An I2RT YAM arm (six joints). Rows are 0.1 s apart.
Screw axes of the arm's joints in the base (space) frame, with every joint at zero. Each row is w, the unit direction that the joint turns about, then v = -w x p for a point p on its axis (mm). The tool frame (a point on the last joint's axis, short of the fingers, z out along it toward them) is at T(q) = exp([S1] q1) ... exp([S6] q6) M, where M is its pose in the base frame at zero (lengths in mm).
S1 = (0, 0, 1, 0, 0, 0)
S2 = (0, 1, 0, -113.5, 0, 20)
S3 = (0, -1, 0, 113.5, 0, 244)
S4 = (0, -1, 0, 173.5, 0, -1)
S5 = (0, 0, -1, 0, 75, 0)
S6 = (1, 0, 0, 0, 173.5, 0)
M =
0 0 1 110.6
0 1 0 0
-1 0 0 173.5
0 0 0 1
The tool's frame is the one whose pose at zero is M.
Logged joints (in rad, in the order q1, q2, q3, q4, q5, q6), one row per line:
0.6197, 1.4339, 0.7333, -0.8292, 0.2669, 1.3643
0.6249, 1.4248, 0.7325, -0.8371, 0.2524, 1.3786
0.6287, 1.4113, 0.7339, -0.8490, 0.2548, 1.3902
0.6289, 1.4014, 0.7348, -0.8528, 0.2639, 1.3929
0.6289, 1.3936, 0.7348, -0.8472, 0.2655, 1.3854
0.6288, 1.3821, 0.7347, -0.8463, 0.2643, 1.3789
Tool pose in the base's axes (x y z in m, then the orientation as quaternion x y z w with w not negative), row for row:
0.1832, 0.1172, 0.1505, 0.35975, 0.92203, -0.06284, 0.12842
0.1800, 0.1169, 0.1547, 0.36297, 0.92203, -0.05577, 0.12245
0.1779, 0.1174, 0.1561, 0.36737, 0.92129, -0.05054, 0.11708
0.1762, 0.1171, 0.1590, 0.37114, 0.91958, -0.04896, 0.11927
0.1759, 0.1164, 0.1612, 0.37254, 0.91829, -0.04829, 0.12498
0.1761, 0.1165, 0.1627, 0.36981, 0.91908, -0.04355, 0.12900
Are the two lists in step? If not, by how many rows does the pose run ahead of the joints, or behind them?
The pose runs 1 row behind the joints: the pose in row i belongs to the joints in row i - 1.
